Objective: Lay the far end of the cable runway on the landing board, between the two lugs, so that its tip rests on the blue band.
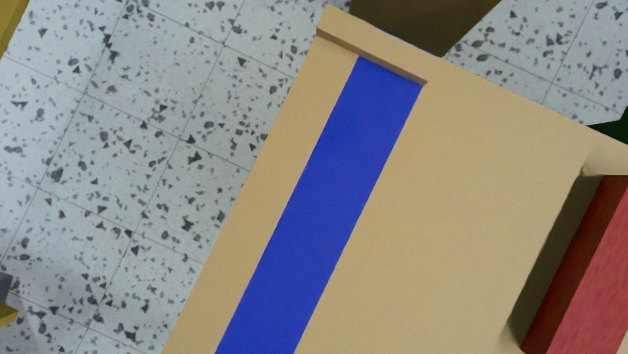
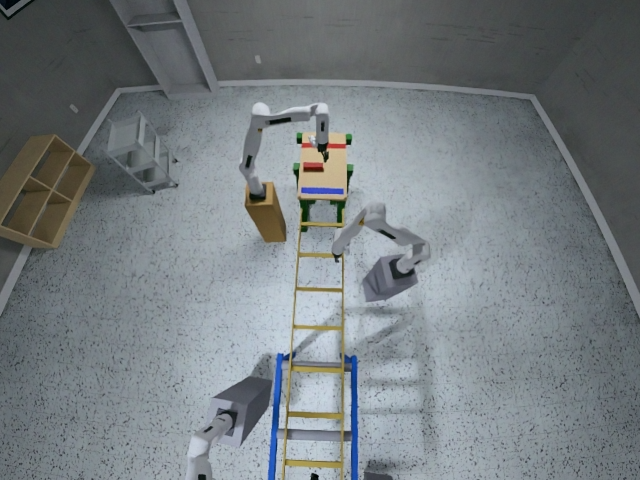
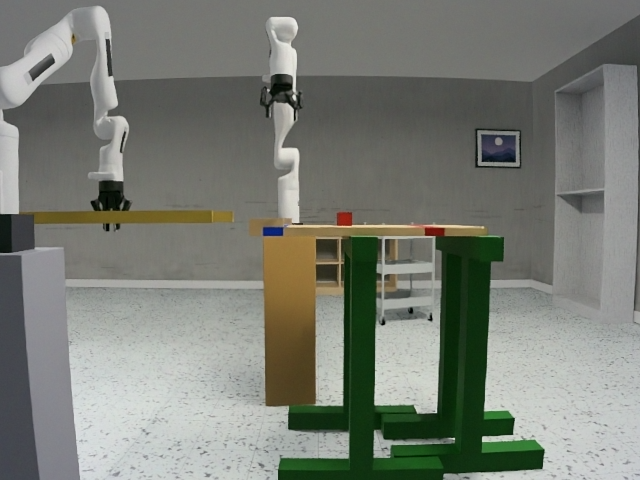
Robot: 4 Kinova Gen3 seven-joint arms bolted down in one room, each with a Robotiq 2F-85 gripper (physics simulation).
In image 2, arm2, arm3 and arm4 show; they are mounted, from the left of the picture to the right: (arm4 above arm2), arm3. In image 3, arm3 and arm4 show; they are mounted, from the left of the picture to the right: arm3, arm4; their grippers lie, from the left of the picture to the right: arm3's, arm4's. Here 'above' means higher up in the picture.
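The yellow cable runway (image 2: 317, 327) (image 3: 165, 217) is level; its far end is short of the landing board (image 1: 450, 200) (image 2: 336, 170) (image 3: 361, 230) and slightly above its top, with a gap. The blue band (image 1: 325, 200) (image 2: 321, 191) (image 3: 272, 231) crosses the board's near end; a lug (image 1: 375, 42) (image 3: 268, 223) stands at one end of it. Arm3's gripper (image 2: 337, 259) (image 3: 111, 227) is shut on a runway rung beside the right rail. Arm4's gripper (image 2: 325, 156) (image 3: 281, 115) is open and empty above the board. Arm1's and arm2's grippers do not show.
A red block (image 1: 590, 270) (image 2: 312, 166) (image 3: 344, 219) lies on the board, which rests on green trestles (image 3: 362, 351). The runway's near part lies over a blue roller frame (image 2: 354, 413). Arm4's orange-brown pedestal (image 2: 272, 219) (image 3: 289, 320) stands left of the runway's far end.
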